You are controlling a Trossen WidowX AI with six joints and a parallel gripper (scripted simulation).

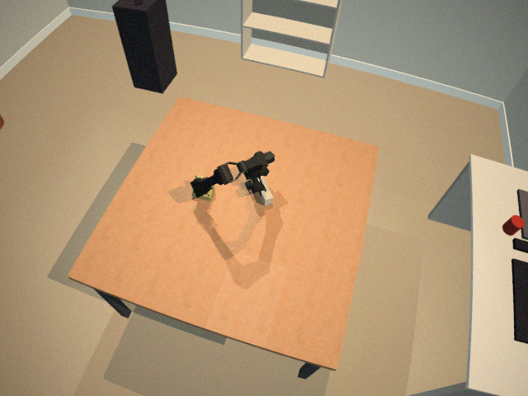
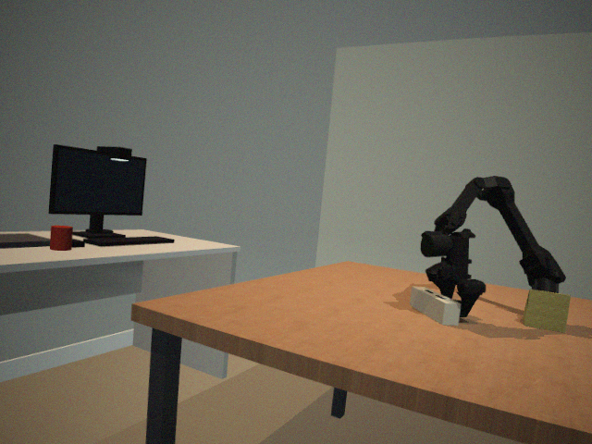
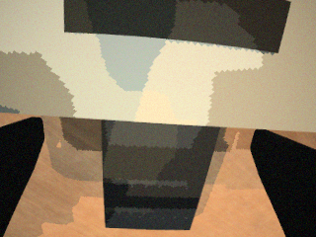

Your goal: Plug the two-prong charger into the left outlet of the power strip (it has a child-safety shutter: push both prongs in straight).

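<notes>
My gripper tip is 2 cm short of the two-prong charger, 1 cm to the right of it and 1 cm below it.
</notes>
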